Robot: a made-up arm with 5 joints.
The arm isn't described. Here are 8 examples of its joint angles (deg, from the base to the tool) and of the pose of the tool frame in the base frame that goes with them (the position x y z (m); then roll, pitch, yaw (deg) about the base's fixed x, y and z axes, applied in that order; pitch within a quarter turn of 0, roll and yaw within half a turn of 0).
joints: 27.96 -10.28 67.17 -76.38 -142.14
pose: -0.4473 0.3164 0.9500 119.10 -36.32 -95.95
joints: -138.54 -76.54 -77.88 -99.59 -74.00
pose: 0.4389 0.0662 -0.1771 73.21 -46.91 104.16
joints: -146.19 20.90 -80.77 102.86 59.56
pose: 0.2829 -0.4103 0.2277 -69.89 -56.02 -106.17
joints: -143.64 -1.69 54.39 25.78 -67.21
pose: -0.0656 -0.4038 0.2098 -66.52 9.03 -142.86
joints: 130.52 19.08 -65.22 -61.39 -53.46
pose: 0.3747 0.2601 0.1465 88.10 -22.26 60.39
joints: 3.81 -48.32 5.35 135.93 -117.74
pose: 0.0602 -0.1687 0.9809 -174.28 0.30 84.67
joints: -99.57 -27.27 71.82 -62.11 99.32
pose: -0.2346 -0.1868 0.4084 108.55 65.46 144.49
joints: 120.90 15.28 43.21 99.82 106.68
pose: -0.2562 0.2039 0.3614 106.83 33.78 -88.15
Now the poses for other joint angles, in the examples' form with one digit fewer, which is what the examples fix.
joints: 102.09 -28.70 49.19 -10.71 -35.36
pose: -0.100 0.812 0.474 116.3 -22.7 140.7
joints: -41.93 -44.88 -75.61 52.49 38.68
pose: 0.317 -0.664 0.813 -140.2 -50.3 -14.2
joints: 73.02 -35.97 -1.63 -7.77 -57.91
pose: 0.106 0.845 0.911 153.1 -60.5 84.3
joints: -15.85 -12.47 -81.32 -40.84 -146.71
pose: 0.476 -0.003 1.270 -8.0 17.1 -40.8
